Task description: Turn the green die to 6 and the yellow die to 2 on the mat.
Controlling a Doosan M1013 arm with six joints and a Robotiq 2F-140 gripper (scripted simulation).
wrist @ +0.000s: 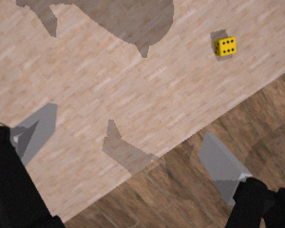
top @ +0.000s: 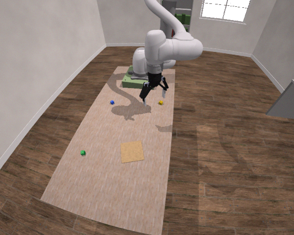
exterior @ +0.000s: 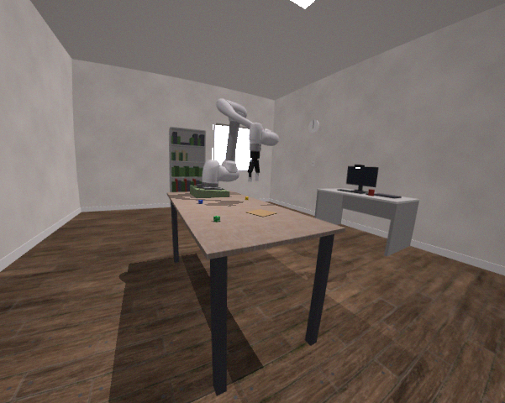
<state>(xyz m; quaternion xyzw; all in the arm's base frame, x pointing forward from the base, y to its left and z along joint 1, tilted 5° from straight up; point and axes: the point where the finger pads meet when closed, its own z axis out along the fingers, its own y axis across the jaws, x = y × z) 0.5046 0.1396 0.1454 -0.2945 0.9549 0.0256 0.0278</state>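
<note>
Right now the green die is 450 mm to the right of my hand, 330 mm ahead of it and 170 mm below it. Round my hand: tan mat 290 mm ahead, 180 mm below, 130 mm to the right; then blue die 370 mm to the right, 170 mm below, 150 mm behind; then yellow die 170 mm below, 160 mm behind, 50 mm to the left.
</note>
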